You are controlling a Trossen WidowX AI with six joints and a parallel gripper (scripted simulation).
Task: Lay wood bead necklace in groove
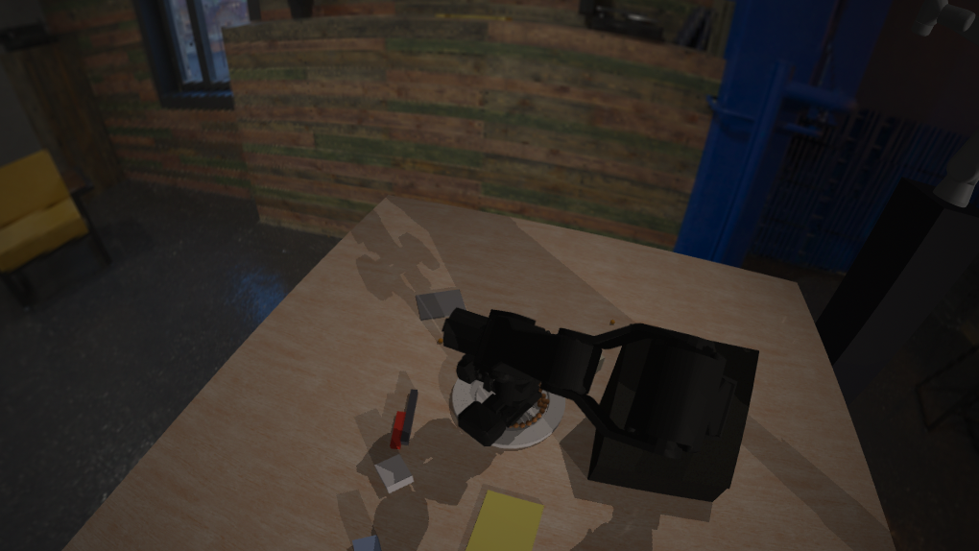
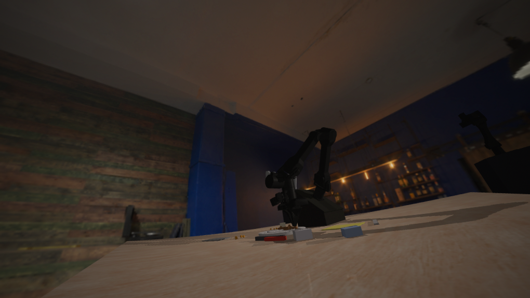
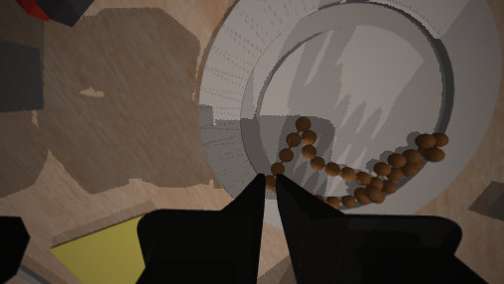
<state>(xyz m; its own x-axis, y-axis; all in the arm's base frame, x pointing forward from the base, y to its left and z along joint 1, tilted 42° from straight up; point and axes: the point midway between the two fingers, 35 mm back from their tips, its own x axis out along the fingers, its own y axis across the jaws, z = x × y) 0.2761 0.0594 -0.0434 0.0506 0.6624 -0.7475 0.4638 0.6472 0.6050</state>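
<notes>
Right now the round white bead board is 1 cm ahead of my gripper tip, 6 cm to the right of it and 1 cm below it. Round my gripper tip: grey block (15 cm ahead, 14 cm to the left, 1 cm below); then dark bar (17 cm ahead, 4 cm to the left, 2 cm below); then yellow sheet (3 cm behind, 18 cm to the left, 2 cm below).
</notes>
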